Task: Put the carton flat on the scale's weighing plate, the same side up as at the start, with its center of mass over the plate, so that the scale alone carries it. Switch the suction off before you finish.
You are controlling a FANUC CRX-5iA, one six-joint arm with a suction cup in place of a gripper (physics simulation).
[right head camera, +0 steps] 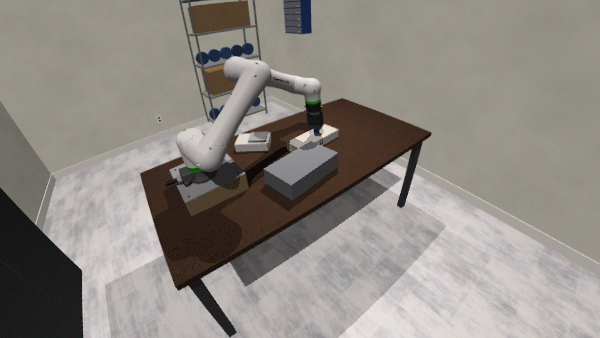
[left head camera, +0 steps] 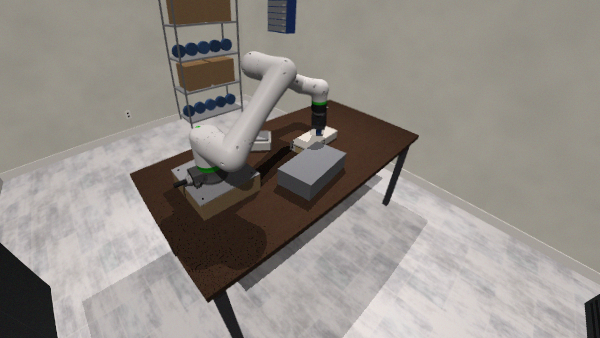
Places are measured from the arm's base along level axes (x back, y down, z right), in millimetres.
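Pixels of known places: hand at its tool point: (right head camera: 316,133) (left head camera: 318,133); arm's base at its link origin: (right head camera: 203,174) (left head camera: 212,174).
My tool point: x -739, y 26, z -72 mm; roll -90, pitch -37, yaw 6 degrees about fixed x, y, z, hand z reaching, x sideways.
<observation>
Ahead of a thing's pixels: the offset from my tool point to its top centre. "spot": to the spot under its first point. Level surfaces: height alone.
The carton @(spot: dx -87, dy +20, dz +25 mm) (left head camera: 330,134) (right head camera: 329,134), a long cream-white box, lies flat on the table beyond the grey block. Part of its near side is hidden by that block. My gripper (left head camera: 319,133) (right head camera: 317,132), a blue suction cup under a black tool, points down at the carton's top near its middle. It is at or very close to the surface; contact and suction cannot be made out. The scale @(dx +359, dy +5, dz -213 mm) (left head camera: 261,146) (right head camera: 250,146), a low white box with a grey weighing plate @(spot: dx +328, dy +5, dz -187 mm) (right head camera: 258,136), stands apart from the carton, to its left. My arm hides part of the scale in the left head view.
A large grey block @(dx +251, dy -22, dz +245 mm) (left head camera: 310,167) (right head camera: 302,167) stands on the brown table @(dy +75 mm) (left head camera: 370,125) (right head camera: 380,125), on the near side of the carton. The arm's base sits on a plate-topped pedestal (left head camera: 232,197) (right head camera: 220,197) at the left. A shelf rack stands behind the table.
</observation>
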